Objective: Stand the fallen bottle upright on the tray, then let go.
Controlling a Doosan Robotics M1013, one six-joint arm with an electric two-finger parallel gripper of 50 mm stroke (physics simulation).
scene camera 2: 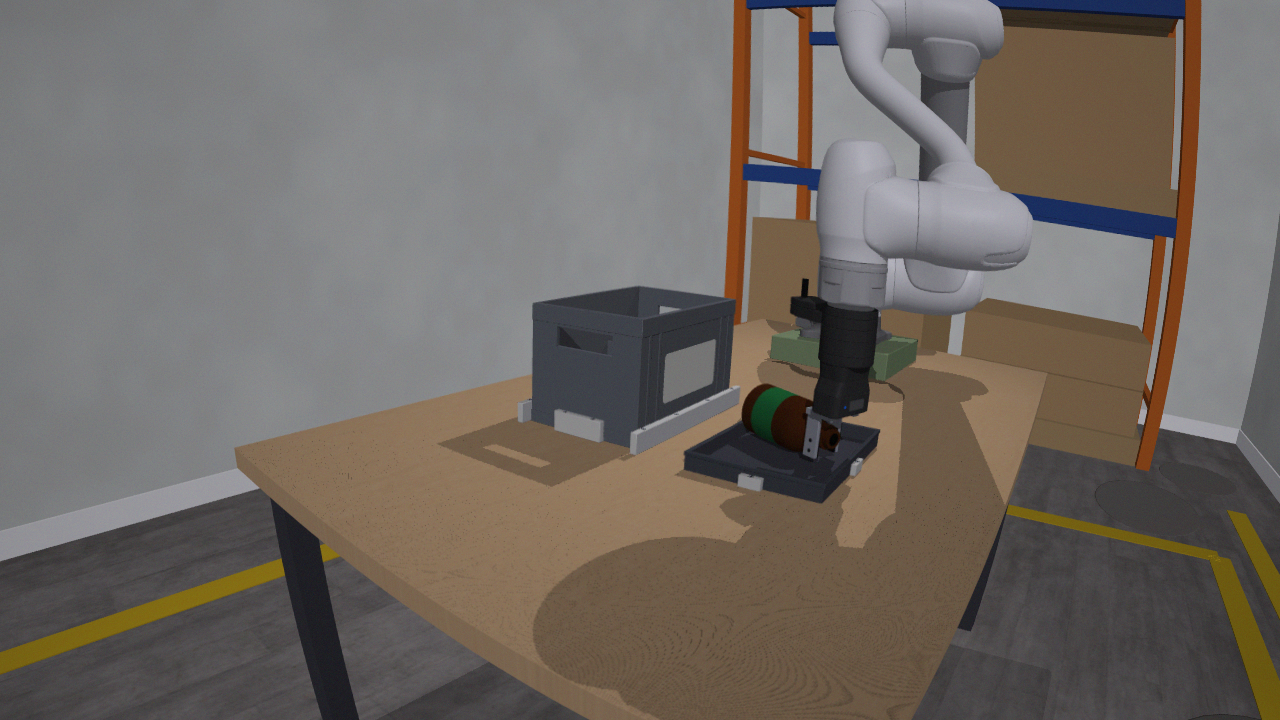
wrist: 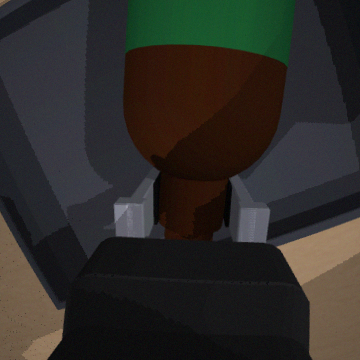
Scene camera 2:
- gripper: 820, 453
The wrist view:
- gripper: 192, 185
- brown bottle: 202, 94
